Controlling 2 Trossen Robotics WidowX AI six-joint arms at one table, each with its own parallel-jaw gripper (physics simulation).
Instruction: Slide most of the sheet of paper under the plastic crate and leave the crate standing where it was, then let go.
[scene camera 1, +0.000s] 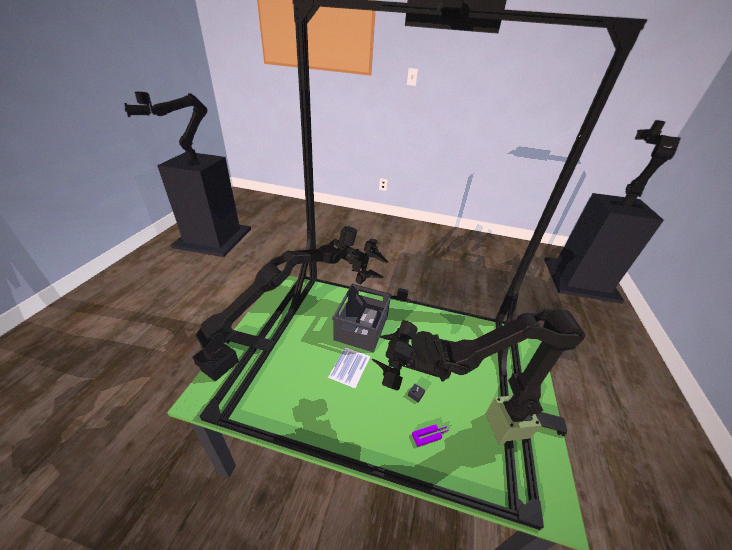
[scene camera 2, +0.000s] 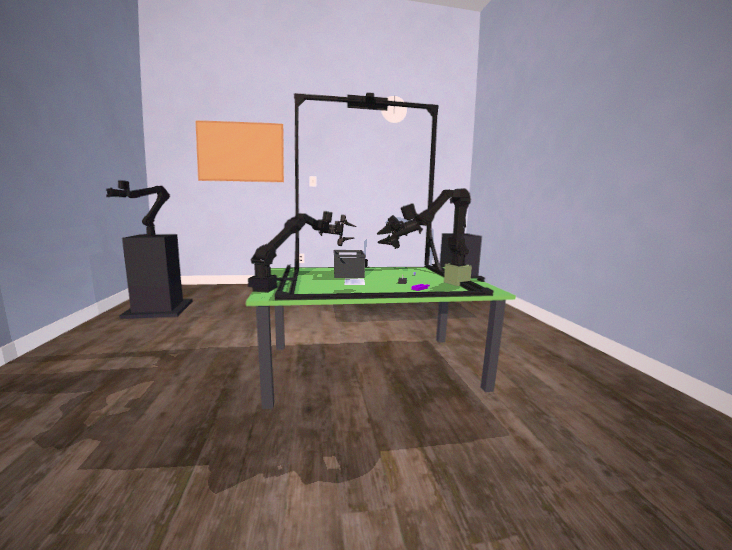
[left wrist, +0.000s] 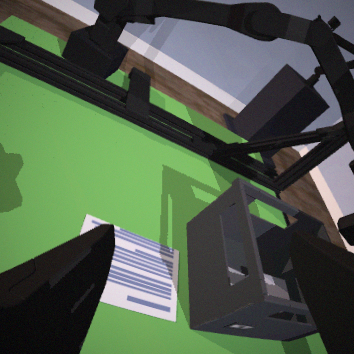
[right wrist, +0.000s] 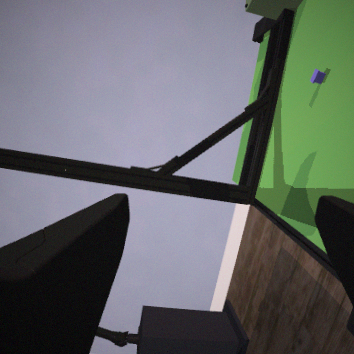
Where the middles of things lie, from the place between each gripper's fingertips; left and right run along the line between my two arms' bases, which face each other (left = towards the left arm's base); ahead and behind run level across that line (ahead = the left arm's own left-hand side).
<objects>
Now: the white sheet of paper (scene camera 1: 351, 364) 240 mm below my left hand, 90 mm to the right of it and 90 mm behind it. Round my left hand: dark plastic crate (scene camera 1: 344, 325): 280 mm behind, 170 mm below, 90 mm to the right.
I see the dark plastic crate 10 cm ahead of my right hand, 6 cm to the right of it and 17 cm below it. From my right hand the other things lie so: white sheet of paper (30 cm ahead, 6 cm to the right, 24 cm below).
</objects>
